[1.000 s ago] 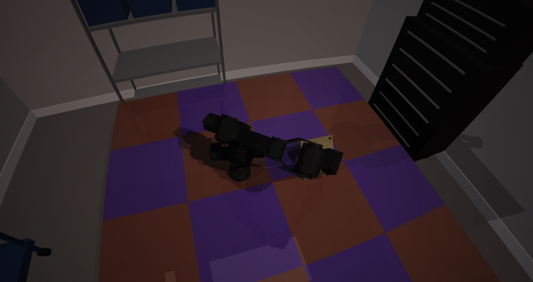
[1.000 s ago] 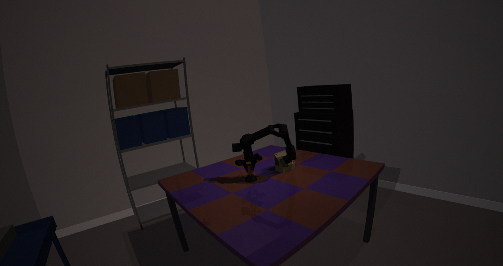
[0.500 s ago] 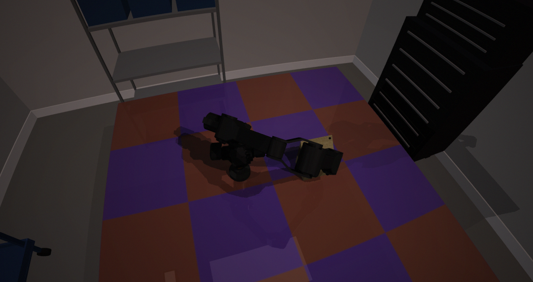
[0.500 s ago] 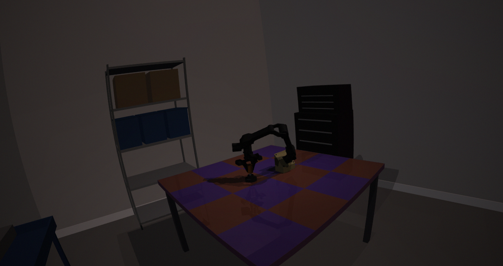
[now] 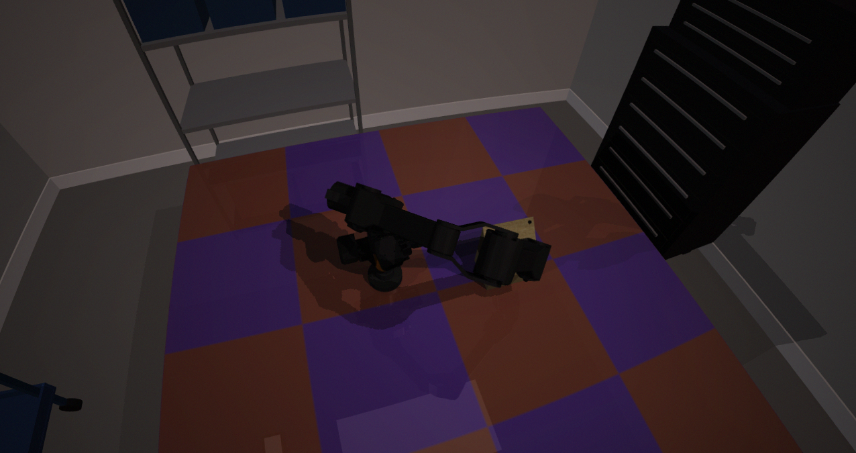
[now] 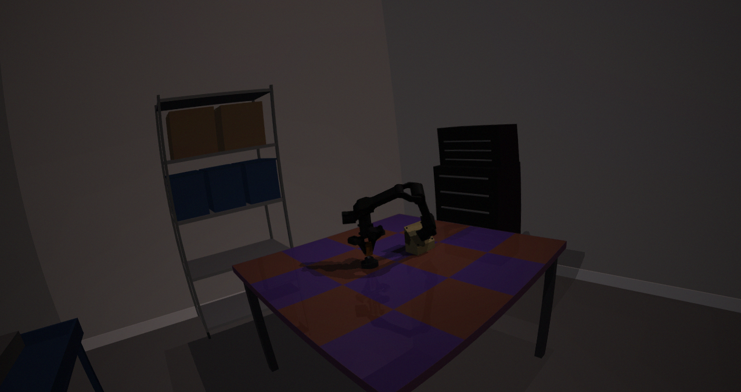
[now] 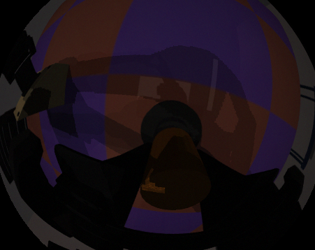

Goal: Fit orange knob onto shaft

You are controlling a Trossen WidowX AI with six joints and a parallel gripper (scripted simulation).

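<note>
Now: gripper tip 30 mm below the orange knob. From my gripper tip the other things lie so: dark round pedestal (40 mm below).
</note>
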